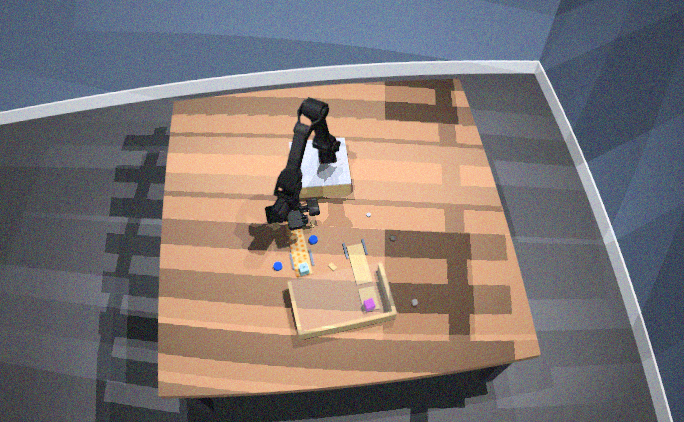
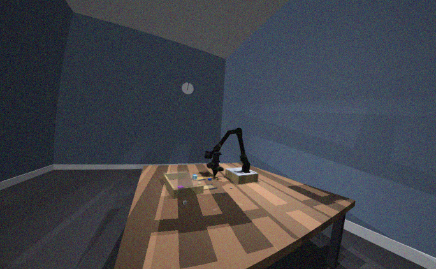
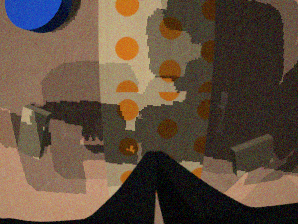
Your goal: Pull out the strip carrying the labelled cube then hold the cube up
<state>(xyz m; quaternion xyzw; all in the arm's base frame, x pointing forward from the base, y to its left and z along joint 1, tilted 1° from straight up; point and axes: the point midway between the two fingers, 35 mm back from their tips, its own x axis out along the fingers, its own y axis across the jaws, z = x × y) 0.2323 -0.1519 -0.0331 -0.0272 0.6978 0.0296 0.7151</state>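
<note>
My gripper tip is now 19 cm short of the cyan labelled cube, 2 cm to the right of it and 1 cm below it. The rest, counted from my gripper tip: tan piece (19 cm ahead, 12 cm to the left).
</note>
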